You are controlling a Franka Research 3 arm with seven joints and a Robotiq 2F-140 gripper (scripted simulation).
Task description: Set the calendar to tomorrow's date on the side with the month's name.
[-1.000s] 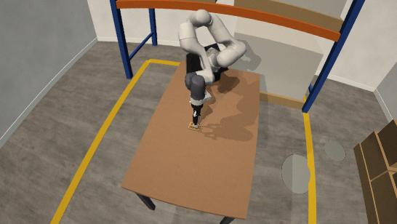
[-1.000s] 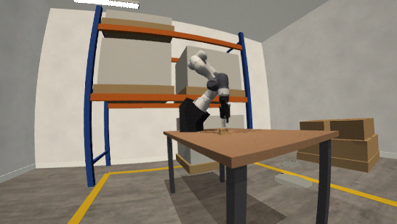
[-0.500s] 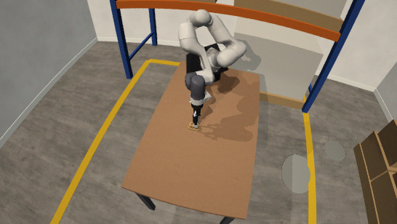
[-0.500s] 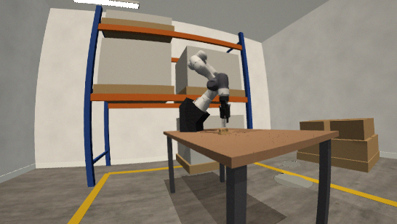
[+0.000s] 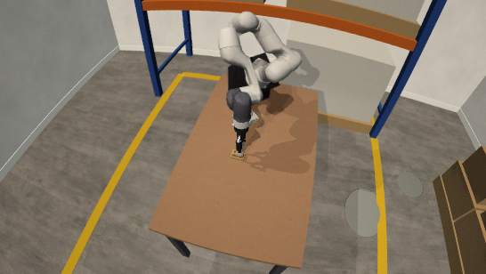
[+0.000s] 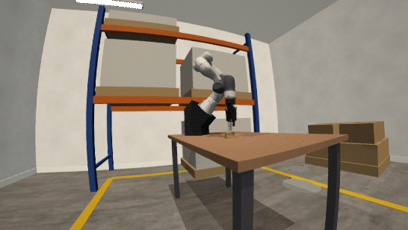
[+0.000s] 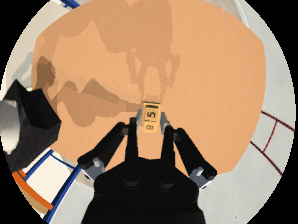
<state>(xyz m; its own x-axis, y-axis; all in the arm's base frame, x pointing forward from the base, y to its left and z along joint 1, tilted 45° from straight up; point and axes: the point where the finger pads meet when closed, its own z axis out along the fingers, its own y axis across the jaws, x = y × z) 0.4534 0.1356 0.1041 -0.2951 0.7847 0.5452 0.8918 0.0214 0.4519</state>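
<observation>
Now: the wooden tray 70 mm below my hand and 20 mm to the right of it.
</observation>
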